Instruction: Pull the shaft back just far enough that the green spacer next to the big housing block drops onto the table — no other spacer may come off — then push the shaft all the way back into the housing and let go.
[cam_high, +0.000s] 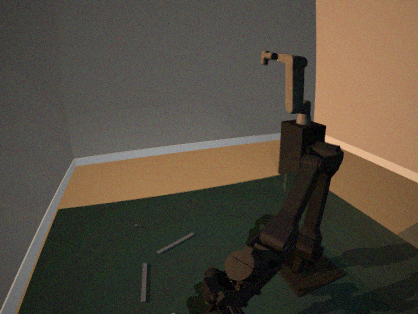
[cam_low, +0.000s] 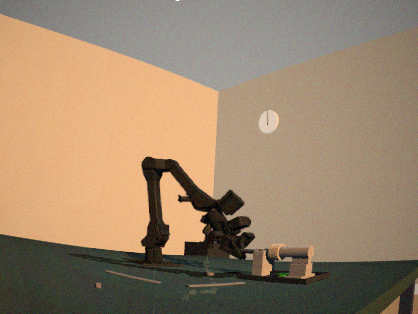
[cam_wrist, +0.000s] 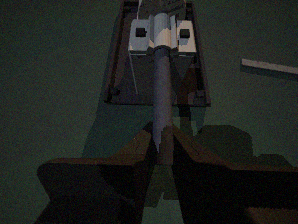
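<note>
My gripper tip is now 60 mm short of the shaft and 30 mm below it. From my gripper tip the other things lie so: tan spacer: 130 mm ahead, 10 mm to the right, 30 mm above; green spacer: 150 mm ahead, 10 mm to the right, 40 mm below.
</note>
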